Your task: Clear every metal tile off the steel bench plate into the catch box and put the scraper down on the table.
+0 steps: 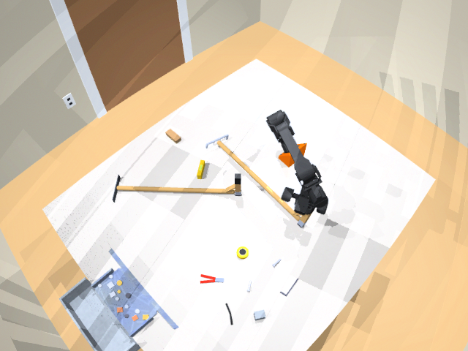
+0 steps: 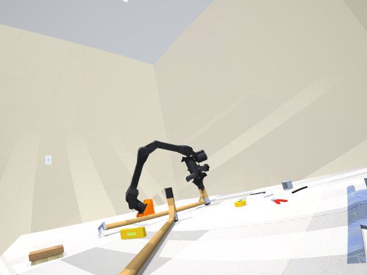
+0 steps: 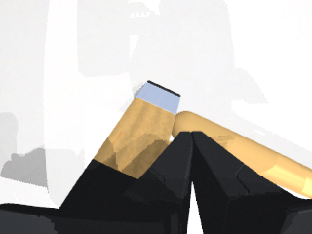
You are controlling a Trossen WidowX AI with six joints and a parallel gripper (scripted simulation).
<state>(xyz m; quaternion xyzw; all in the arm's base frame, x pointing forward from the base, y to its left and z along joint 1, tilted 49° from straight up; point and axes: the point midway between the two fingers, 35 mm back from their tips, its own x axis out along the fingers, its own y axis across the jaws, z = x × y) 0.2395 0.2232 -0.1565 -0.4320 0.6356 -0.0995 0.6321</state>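
The long scraper lies 48 cm to the right of my gripper tip, 29 cm ahead of it and 3 cm below it. The rest, counted from my gripper tip: wooden brush block (75 cm to the right, 11 cm ahead, 8 cm below); then yellow tape roll (27 cm ahead, 8 cm below, 6 cm to the right); then yellow level (50 cm to the right, 14 cm ahead, 7 cm below).
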